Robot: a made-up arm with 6 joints. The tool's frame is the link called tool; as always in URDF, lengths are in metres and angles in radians. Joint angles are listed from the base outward.
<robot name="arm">
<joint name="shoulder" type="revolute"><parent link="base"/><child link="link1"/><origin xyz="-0.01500 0.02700 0.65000" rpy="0.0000 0.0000 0.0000"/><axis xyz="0 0 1"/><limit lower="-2.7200" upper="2.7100"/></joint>
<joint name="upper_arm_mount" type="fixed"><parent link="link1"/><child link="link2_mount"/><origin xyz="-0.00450 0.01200 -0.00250" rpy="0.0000 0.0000 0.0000"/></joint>
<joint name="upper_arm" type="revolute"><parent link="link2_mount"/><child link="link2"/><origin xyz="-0.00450 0.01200 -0.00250" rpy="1.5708 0.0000 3.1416"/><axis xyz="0 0 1"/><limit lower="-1.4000" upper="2.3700"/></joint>
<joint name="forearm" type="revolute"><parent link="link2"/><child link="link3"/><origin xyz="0.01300 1.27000 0.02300" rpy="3.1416 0.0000 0.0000"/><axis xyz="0 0 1"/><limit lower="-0.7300" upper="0.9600"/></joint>
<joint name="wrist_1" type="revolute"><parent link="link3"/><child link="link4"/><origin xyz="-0.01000 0.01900 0.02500" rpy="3.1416 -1.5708 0.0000"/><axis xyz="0 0 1"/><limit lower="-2.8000" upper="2.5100"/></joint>
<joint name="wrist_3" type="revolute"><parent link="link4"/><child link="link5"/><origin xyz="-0.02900 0.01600 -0.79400" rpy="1.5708 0.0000 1.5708"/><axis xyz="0 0 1"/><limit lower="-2.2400" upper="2.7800"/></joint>
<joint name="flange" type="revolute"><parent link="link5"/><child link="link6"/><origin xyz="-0.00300 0.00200 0.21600" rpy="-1.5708 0.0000 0.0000"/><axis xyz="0 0 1"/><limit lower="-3.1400" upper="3.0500"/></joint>
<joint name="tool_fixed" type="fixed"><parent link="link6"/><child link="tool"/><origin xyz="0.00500 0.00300 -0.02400" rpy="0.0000 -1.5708 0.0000"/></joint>
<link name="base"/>
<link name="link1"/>
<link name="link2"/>
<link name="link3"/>
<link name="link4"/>
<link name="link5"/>
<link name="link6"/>
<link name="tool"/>
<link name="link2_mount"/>
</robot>
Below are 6 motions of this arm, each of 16 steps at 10 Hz.
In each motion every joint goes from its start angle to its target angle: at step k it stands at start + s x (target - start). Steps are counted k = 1, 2, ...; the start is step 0. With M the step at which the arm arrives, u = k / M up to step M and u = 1 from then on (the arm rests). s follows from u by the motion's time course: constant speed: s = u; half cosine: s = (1 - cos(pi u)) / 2; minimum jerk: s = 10 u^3 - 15 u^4 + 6 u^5.
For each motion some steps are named. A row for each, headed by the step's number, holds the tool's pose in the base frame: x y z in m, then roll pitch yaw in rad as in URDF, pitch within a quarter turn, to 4 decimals.
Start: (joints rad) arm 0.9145 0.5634 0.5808 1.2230 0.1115 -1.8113
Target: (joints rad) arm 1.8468 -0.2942 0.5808 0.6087 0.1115 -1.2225
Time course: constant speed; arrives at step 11
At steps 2, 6, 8, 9, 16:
2: 0.6201 1.1256 2.1175 2.5688 0.2218 -1.9552
6: 0.1809 0.7700 2.4209 2.5899 0.5534 -1.6169
8: 0.0754 0.5153 2.5091 2.6000 0.7182 -1.4453
9: 0.0565 0.3808 2.5366 2.6053 0.8002 -1.3587
16: 0.0876 0.1162 2.5586 2.6168 0.9637 -1.1830

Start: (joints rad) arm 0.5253 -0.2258 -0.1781 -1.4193 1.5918 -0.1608
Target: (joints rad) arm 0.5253 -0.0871 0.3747 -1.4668 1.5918 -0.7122
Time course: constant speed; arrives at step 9
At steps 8, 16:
8: 0.5759 0.3277 2.0462 0.5000 0.0914 2.0325
16: 0.5862 0.3348 2.0850 0.3930 0.0837 2.0308

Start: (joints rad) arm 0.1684 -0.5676 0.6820 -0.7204 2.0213 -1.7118
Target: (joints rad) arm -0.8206 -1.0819 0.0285 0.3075 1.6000 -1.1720
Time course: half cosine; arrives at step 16
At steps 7, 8, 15, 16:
7: -0.6132 -0.0098 2.2697 -1.3828 0.0797 0.0657
8: -0.6637 0.0636 2.2271 -1.3629 0.1430 -0.1235
15: -0.7041 0.5362 1.9865 -1.3190 0.4045 -1.1356
16: -0.7009 0.5458 1.9814 -1.3191 0.4084 -1.1565

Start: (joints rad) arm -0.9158 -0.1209 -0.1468 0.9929 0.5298 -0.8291
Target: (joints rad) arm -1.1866 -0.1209 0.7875 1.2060 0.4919 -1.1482
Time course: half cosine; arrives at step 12
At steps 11, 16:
11: 0.0456 -0.1748 2.6504 -2.4324 0.9156 2.7692
16: 0.0408 -0.1637 2.6566 -2.4169 0.9251 2.7780

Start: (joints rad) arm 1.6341 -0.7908 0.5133 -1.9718 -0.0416 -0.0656
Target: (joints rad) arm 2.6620 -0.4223 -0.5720 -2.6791 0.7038 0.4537
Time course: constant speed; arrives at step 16
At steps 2, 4, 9, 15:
2: -0.0383 -0.3338 2.2317 0.9914 1.0961 -1.4787
4: -0.0513 -0.1963 2.1674 0.9126 0.8527 -1.4352
9: -0.1749 0.0147 1.9372 0.9074 0.2022 -1.1950
15: -0.3103 0.0105 1.6041 1.0580 -0.6185 -0.9163

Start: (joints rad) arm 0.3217 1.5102 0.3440 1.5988 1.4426 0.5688
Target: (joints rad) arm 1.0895 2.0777 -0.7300 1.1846 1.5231 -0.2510
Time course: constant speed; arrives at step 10
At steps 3, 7, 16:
3: 1.1122 0.7709 -0.2980 -2.9067 -0.1121 -1.1055
7: 0.4817 0.6201 -0.4675 2.3995 -0.2298 -0.8573
16: 0.1832 0.3795 -0.3810 1.6606 -0.3802 -0.5657

